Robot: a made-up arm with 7 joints. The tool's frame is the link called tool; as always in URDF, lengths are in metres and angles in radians. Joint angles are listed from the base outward. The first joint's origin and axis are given. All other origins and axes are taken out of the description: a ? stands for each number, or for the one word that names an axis. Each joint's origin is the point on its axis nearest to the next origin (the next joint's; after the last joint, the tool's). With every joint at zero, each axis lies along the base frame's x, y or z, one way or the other. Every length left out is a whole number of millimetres.
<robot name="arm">
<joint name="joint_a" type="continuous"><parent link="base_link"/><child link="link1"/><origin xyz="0 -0.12 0.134" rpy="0 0 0"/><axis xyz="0 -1 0"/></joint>
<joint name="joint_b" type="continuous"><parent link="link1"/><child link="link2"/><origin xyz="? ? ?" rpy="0 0 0"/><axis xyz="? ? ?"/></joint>
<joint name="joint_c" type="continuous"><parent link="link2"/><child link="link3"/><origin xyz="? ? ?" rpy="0 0 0"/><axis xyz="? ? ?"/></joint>
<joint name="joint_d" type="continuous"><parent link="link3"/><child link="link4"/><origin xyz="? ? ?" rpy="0 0 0"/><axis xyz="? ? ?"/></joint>
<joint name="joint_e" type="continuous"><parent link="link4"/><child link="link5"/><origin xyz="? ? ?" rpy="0 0 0"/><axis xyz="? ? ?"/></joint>
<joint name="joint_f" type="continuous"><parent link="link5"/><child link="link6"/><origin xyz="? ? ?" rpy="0 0 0"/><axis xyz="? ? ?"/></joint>
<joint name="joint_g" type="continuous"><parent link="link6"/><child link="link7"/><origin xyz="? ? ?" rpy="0 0 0"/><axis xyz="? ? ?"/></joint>
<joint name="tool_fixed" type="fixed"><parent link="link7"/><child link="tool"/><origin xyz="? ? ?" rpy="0 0 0"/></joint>
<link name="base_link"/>
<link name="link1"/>
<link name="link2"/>
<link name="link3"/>
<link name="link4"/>
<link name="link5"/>
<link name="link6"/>
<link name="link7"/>
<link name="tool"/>
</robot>
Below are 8 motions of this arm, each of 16 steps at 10 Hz.
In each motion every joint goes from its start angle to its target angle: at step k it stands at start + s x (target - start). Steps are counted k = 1, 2, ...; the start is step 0. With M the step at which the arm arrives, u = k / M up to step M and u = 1 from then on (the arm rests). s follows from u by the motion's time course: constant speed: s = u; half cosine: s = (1 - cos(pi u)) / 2; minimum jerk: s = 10 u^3 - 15 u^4 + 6 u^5.
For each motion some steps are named. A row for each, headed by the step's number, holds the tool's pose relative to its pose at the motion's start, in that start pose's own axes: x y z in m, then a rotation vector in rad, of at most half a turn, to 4 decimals.
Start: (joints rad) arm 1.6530 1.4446 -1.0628 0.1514 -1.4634 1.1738 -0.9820
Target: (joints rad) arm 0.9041 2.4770 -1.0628 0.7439 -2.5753 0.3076 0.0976
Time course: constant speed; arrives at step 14
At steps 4, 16:
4: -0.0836 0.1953 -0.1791 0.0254 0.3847 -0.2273
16: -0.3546 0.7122 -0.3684 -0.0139 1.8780 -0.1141

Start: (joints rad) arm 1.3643 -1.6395 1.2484 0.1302 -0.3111 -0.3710 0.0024
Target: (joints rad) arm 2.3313 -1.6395 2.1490 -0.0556 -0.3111 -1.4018 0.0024
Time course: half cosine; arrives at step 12
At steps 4, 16:
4: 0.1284 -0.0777 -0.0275 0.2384 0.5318 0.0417
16: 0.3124 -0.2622 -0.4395 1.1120 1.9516 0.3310

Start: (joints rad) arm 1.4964 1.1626 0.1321 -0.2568 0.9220 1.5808 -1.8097
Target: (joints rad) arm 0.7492 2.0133 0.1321 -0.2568 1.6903 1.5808 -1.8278
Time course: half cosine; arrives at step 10
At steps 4, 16:
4: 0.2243 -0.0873 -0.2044 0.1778 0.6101 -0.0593
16: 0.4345 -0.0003 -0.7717 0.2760 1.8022 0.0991

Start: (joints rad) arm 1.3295 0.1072 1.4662 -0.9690 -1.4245 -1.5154 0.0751
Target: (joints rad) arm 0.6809 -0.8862 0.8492 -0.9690 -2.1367 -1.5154 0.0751
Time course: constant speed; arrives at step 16
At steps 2, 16:
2: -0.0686 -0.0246 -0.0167 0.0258 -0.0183 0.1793
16: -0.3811 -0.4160 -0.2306 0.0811 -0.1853 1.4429

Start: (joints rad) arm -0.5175 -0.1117 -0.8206 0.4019 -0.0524 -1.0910 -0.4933
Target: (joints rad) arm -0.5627 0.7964 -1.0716 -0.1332 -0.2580 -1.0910 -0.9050
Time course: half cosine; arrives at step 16
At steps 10, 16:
10: -0.0679 0.3426 -0.0243 -0.1572 0.0128 -0.6231
16: -0.0755 0.4998 -0.1079 -0.1683 -0.1222 -0.9166

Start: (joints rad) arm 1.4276 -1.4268 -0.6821 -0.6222 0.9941 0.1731 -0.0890
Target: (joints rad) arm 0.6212 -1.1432 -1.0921 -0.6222 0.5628 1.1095 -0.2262
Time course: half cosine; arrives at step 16
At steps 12, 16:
12: 0.0440 -0.0614 -0.0173 0.1965 0.0517 0.0076
16: 0.0603 -0.0669 -0.0302 0.2183 0.0524 0.0221

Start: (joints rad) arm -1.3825 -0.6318 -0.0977 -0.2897 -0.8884 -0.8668 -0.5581
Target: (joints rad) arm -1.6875 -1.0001 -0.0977 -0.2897 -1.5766 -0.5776 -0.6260
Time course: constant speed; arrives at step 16
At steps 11, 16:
11: 0.0162 -0.2445 0.1422 0.7088 0.0808 0.4211
16: 0.0371 -0.3600 0.1528 1.0597 0.0757 0.5916

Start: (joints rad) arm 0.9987 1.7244 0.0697 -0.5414 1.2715 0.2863 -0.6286
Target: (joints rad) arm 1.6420 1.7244 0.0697 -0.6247 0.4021 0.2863 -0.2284
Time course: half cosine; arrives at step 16
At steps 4, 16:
4: 0.0047 -0.0068 -0.0007 0.1077 0.0345 -0.0950
16: 0.0473 -0.1276 0.0171 0.6934 0.2131 -0.7392

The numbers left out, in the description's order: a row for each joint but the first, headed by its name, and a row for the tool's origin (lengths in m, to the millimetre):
joint_b: xyz 0.246 0 -0.099, axis -1 0 0
joint_c: xyz 0 0.064 0.323, axis 1 0 0
joint_d: xyz 0 -0.227 0.046, axis 0 -1 0
joint_e: xyz 0.027 0 -0.012, axis -1 0 0
joint_f: xyz 0 0.216 0.095, axis 0 -1 0
joint_g: xyz -0.074 0 -0.294, axis -1 0 0
tool: xyz 0 0.028 0.381

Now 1 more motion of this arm.
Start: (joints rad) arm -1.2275 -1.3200 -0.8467 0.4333 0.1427 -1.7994 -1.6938
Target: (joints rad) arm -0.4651 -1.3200 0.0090 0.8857 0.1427 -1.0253 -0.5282
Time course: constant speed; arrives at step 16
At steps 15, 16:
15: 0.0984 0.2019 -0.2118 -0.4880 0.3134 1.8151
16: 0.0828 0.1900 -0.2234 -0.4540 0.2870 1.9170

